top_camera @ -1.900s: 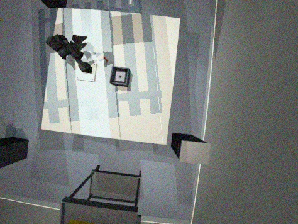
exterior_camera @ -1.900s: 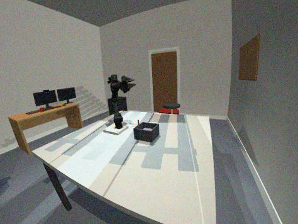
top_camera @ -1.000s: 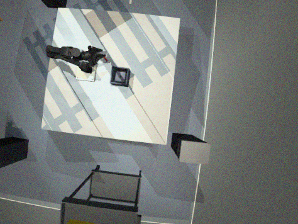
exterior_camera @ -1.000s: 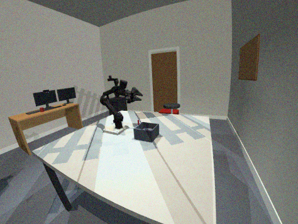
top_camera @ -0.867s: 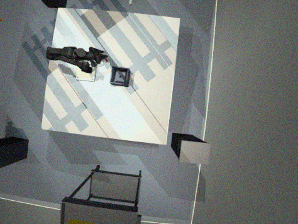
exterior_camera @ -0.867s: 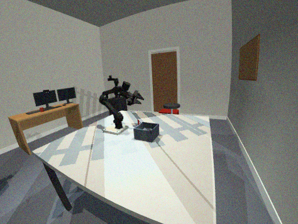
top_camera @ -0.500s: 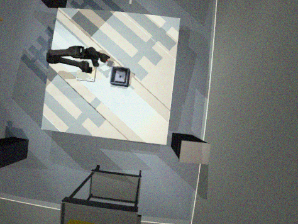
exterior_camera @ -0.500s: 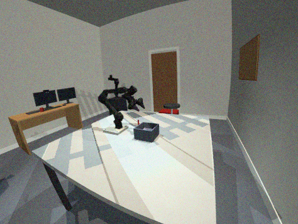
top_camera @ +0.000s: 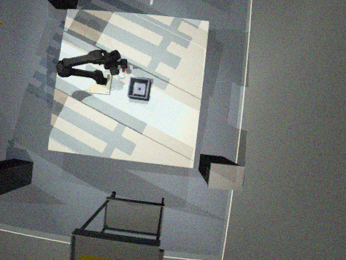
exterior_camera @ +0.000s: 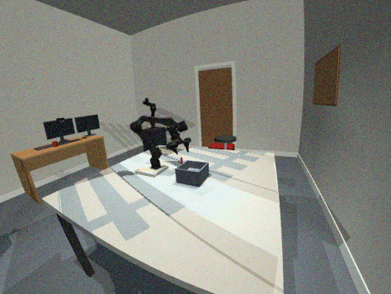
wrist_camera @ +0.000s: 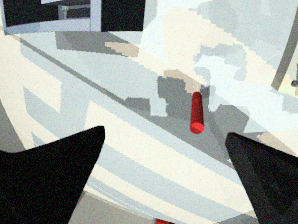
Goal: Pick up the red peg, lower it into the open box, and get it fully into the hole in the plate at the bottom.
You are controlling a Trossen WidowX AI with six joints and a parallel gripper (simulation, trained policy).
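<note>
My gripper tip is now 80 mm above the red peg, 30 mm past it and 20 mm to the right of it. The rest, counted from my gripper tip: grey plate (150 mm ahead, 140 mm to the right, 80 mm below); dark box (150 mm ahead, 140 mm to the right, 100 mm below).
</note>
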